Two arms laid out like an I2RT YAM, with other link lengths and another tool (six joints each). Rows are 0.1 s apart.
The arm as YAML. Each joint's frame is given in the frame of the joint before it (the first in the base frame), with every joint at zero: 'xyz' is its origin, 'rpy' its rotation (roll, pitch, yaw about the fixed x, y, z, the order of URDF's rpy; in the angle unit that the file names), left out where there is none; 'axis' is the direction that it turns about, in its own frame. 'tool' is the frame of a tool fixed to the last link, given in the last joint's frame.
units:
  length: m
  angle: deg
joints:
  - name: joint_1
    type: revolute
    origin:
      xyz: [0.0, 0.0, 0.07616]
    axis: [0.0, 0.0, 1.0]
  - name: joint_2
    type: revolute
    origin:
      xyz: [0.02, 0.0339, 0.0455]
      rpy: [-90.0, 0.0, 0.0]
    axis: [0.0, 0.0, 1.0]
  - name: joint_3
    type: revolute
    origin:
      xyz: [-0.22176, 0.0, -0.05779]
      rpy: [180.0, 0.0, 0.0]
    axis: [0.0, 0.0, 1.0]
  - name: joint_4
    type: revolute
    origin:
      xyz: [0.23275, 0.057, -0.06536]
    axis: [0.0, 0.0, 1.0]
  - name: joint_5
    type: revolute
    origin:
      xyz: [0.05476, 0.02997, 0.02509]
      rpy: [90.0, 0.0, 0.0]
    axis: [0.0, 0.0, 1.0]
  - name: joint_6
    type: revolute
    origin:
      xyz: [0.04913, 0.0, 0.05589]
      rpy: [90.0, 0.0, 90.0]
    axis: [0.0, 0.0, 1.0]
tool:
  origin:
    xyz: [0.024, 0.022, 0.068]
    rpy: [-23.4, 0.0, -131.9]
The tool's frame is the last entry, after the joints.
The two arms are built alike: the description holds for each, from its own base.
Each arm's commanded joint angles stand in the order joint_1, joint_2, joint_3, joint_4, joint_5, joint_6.
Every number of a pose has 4 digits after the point. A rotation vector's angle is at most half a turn.
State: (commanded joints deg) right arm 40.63 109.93 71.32 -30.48 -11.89 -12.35; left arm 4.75 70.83 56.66 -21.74 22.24 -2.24
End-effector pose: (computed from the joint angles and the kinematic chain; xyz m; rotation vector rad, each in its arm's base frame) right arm 0.2466 0.2287 0.0507 1.9768 2.0641 1.0212; left arm 0.2870 -0.0273 0.2012 1.8376 0.4953 1.0072
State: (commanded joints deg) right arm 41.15 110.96 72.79 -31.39 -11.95 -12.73; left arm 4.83 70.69 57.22 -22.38 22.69 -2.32
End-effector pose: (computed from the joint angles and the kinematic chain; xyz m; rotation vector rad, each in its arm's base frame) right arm 0.2469 0.2330 0.0508 1.9652 2.0854 1.0139; left arm 0.2864 -0.0277 0.2044 1.8324 0.4930 1.0029
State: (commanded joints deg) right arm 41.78 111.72 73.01 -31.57 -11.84 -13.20; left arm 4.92 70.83 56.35 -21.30 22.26 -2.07
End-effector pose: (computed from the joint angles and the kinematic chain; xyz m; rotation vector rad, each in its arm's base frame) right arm 0.2444 0.2353 0.0475 1.9498 2.1103 0.9999; left arm 0.2874 -0.0264 0.2000 1.8377 0.4935 1.0117
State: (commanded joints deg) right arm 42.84 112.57 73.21 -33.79 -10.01 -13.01; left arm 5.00 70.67 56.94 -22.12 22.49 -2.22
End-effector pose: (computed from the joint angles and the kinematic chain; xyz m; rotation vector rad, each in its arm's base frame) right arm 0.2373 0.2321 0.0432 1.9353 2.1299 0.9177; left arm 0.2865 -0.0265 0.2031 1.8348 0.4960 1.0079
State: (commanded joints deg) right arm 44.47 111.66 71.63 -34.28 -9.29 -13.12; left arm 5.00 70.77 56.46 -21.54 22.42 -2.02
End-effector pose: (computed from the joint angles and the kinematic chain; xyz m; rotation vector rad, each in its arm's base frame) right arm 0.2259 0.2320 0.0420 1.9056 2.1649 0.8894; left arm 0.2869 -0.0263 0.2007 1.8373 0.4931 1.0096
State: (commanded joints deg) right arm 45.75 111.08 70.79 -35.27 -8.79 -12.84; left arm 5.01 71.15 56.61 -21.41 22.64 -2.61
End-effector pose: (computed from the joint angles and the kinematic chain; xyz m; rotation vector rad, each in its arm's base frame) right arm 0.2167 0.2315 0.0418 1.8911 2.1891 0.8574; left arm 0.2880 -0.0267 0.2004 1.8307 0.5029 1.0029
